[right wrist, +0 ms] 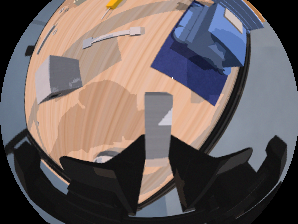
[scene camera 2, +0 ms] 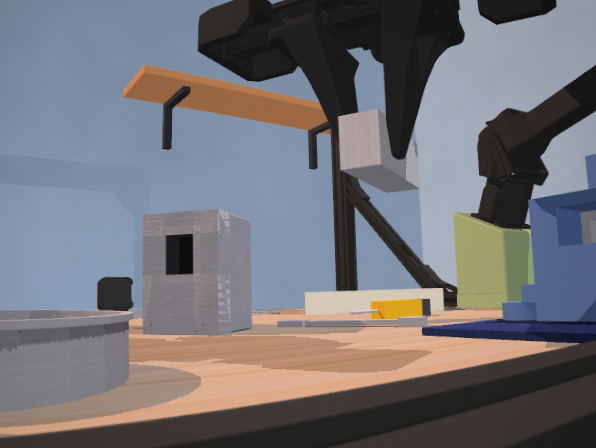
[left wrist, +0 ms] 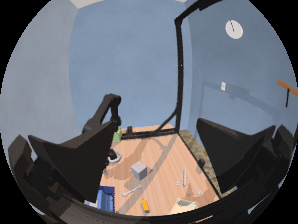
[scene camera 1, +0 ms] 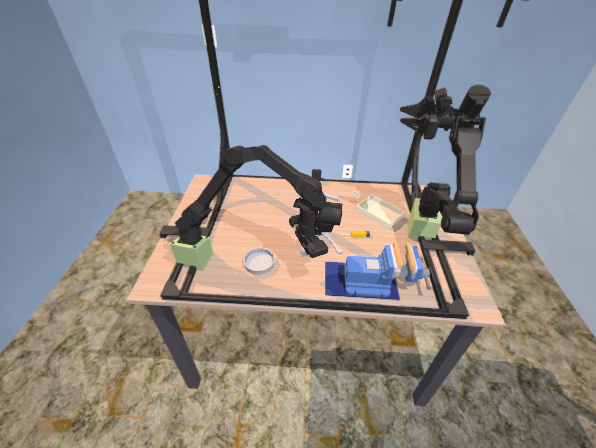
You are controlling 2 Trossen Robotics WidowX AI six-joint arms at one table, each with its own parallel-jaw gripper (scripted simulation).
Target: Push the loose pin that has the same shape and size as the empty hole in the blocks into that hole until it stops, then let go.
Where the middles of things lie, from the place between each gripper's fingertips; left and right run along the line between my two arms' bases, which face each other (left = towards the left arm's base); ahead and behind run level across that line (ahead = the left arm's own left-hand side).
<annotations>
Right now the grey block (scene camera 2: 241, 284) is 20 cm behind my right hand, 8 cm below it and 5 cm to the left of it. The rest, counted from my right hand: round grey dish (scene camera 2: 58, 359): 17 cm to the right, 12 cm below, 6 cm behind; dark blue mat (scene camera 1: 334, 271): 18 cm to the left, 12 cm below, 8 cm ahead; yellow screwdriver (scene camera 2: 395, 309): 24 cm to the left, 14 cm behind, 12 cm below.
Right now my left hand (scene camera 1: 400, 114) is 10 cm to the left of the yellow screwdriver and 49 cm above it. Round my left hand: dark blue mat (22 cm ahead, 16 cm to the right, 50 cm below); then grey block (5 cm behind, 30 cm to the right, 45 cm below); then cream tray (scene camera 1: 378, 210) (12 cm behind, 4 cm to the left, 49 cm below).
</annotations>
